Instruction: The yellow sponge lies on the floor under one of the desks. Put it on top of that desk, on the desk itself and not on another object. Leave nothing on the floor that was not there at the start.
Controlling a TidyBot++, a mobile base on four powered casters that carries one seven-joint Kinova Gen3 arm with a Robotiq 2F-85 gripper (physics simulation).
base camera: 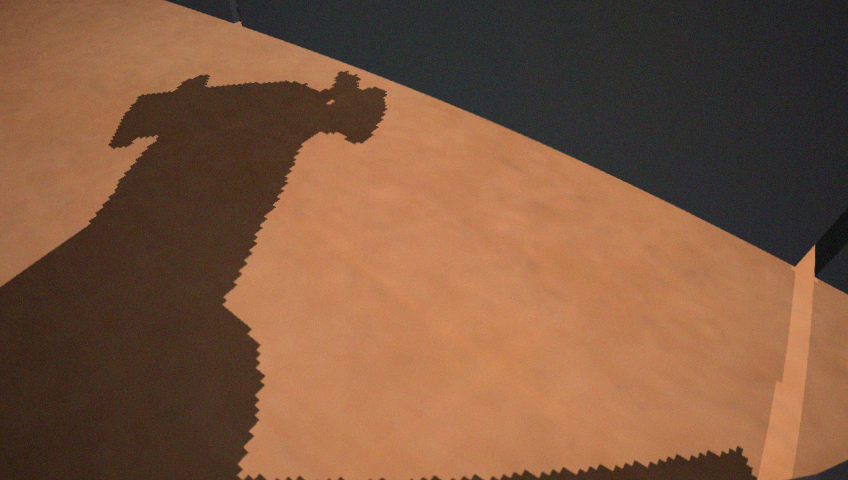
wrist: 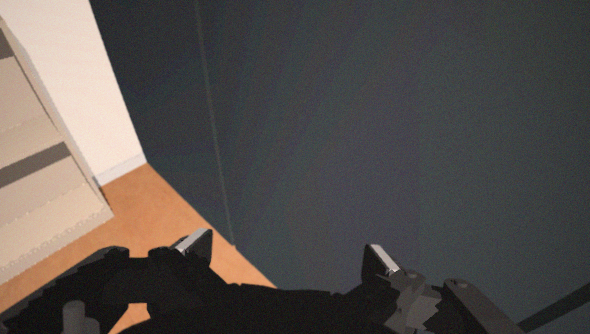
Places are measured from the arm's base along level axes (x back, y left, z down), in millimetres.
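Pixels of known places: gripper, fingertip midpoint: [wrist: 287,253].
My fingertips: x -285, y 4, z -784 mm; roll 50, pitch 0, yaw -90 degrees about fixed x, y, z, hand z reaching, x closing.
Observation:
Behind a point stands the place of what it marks.
My gripper [wrist: 287,253] {x -285, y 4, z -784 mm} is open and empty at the bottom of the wrist view, its two fingertips wide apart. A dark upright panel stands beyond the fingertips. The yellow sponge does not show in either view. No desk can be made out for certain; I cannot tell whether the dark panels belong to one.
A large dark panel [base camera: 595,77] {x -562, y -215, z 286 mm} [wrist: 400,125] {x -602, y -164, z -671 mm} crosses the upper right of the base view and fills most of the wrist view. A beige shelf unit [wrist: 95,225] {x -971, y 1074, z 380 mm} stands at the left, before a white wall [wrist: 80,75] {x -1399, y 1126, z -289 mm}. The robot's shadow [base camera: 178,237] {x -426, y 218, z 396 mm} lies on the orange floor [base camera: 476,297] {x -355, y -72, z 396 mm}.

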